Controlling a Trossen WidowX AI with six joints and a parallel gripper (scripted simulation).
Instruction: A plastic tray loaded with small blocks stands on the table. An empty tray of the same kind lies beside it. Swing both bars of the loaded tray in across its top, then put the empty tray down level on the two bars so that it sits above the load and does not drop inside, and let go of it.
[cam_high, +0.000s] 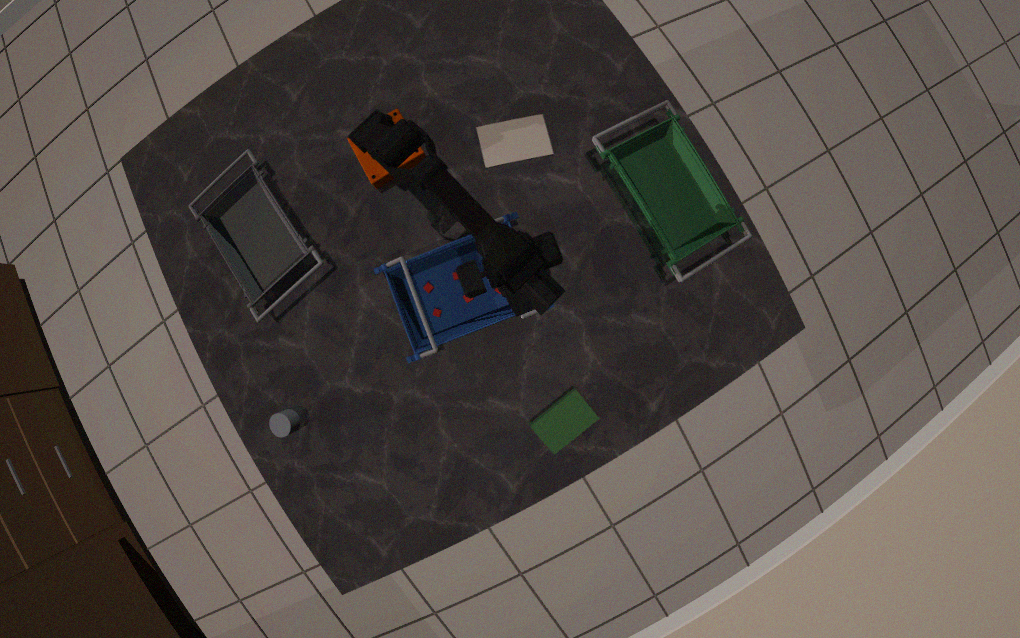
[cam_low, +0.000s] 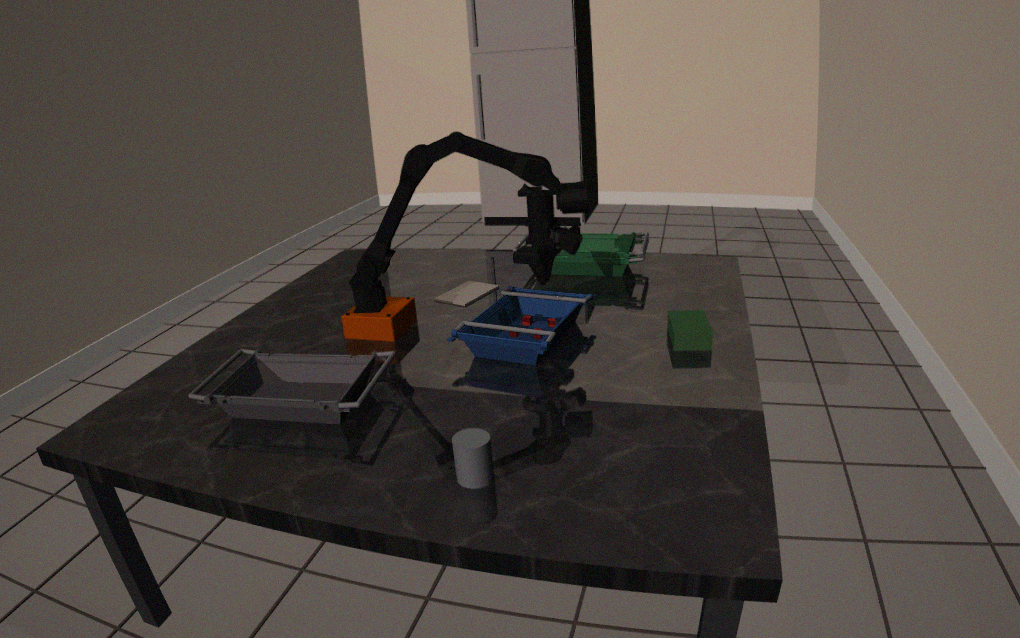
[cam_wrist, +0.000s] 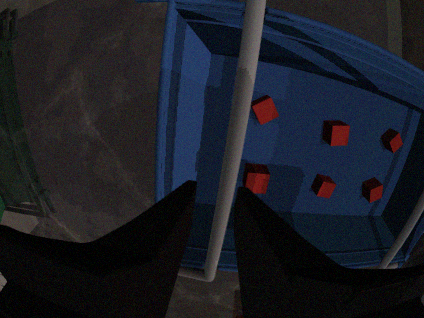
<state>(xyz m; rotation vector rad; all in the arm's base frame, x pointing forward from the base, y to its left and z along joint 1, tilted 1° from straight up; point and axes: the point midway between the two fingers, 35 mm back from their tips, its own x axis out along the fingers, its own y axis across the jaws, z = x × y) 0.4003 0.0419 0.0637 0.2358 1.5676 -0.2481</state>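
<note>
The grey tray is 440 mm behind my gripper tip, 390 mm to the right of it and 50 mm below it. The rest, counted from my gripper tip: green block (310 mm ahead, 100 mm to the right, 70 mm below); then grey cylinder (600 mm to the right, 60 mm below, 60 mm behind); then beige sheet (220 mm behind, 190 mm to the left, 90 mm below).
</note>
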